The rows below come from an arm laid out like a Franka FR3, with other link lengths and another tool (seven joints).
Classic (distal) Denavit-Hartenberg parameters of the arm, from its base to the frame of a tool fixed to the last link. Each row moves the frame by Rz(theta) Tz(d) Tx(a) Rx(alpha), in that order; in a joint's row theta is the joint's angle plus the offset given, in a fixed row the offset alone. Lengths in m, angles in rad.
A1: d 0.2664, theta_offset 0, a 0, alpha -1.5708
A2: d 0, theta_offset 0, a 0, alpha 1.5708
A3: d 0.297, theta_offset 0, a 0.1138, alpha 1.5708
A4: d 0, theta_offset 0, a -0.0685, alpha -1.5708
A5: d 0.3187, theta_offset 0, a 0, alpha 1.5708
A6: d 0, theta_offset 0, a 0.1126, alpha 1.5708
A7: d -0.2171, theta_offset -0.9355, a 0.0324, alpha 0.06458
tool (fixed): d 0.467, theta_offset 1.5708, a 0, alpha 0
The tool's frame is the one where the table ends.
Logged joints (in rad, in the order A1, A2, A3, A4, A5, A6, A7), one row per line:
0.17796, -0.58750, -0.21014, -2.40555, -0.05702, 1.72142, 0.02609
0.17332, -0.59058, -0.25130, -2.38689, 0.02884, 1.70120, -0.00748
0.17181, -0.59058, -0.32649, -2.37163, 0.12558, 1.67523, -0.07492
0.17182, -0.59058, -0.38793, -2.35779, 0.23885, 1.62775, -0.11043
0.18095, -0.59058, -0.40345, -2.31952, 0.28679, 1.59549, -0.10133
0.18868, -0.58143, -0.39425, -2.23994, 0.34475, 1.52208, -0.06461
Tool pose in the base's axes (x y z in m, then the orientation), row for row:
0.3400, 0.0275, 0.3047, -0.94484, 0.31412, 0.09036, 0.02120
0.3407, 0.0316, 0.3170, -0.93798, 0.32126, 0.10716, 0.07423
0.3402, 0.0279, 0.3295, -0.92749, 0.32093, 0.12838, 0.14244
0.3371, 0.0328, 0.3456, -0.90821, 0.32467, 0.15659, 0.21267
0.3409, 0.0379, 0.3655, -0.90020, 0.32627, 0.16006, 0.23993
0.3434, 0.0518, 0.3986, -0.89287, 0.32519, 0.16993, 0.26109
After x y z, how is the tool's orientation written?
As a quaternion, x y z w.
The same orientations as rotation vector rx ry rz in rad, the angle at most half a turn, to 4 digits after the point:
-2.9289, 0.9737, 0.2801
-2.8151, 0.9642, 0.3216
-2.6760, 0.9259, 0.3704
-2.5216, 0.9014, 0.4348
-2.4638, 0.8930, 0.4381
-2.4172, 0.8803, 0.4600

